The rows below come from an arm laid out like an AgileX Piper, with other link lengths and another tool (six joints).
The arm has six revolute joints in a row. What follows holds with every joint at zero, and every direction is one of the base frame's. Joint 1 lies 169.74 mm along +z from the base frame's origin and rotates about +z. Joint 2 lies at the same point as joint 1 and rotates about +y. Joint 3 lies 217.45 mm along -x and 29.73 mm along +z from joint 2 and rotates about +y. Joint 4 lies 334.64 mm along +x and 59.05 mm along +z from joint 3 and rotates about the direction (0.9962, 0, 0.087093). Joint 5 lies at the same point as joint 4 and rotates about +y. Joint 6 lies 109.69 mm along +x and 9.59 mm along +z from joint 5 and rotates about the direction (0.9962, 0, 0.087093). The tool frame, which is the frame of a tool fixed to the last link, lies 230.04 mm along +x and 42 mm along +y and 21.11 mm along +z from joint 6; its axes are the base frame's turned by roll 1.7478, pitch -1.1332 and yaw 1.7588 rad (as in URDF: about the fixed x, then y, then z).
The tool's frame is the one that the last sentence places.
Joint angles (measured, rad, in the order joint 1, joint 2, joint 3, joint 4, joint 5, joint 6), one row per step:
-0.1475 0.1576 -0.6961 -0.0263 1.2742 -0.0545
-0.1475 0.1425 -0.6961 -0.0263 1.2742 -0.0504
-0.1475 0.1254 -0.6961 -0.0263 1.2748 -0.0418
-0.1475 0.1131 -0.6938 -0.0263 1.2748 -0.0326
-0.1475 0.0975 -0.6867 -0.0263 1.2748 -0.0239
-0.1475 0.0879 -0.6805 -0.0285 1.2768 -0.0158
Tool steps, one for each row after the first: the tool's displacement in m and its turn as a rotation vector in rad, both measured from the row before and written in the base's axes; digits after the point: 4 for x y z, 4 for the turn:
-0.0011 0.0002 0.0049 0.0010 -0.0155 -0.0025
-0.0014 0.0002 0.0055 0.0044 -0.0176 -0.0050
-0.0008 0.0001 0.0030 0.0059 -0.0112 -0.0053
-0.0009 0.0001 0.0015 0.0058 -0.0097 -0.0049
-0.0009 -0.0006 -0.0006 0.0047 -0.0023 -0.0060

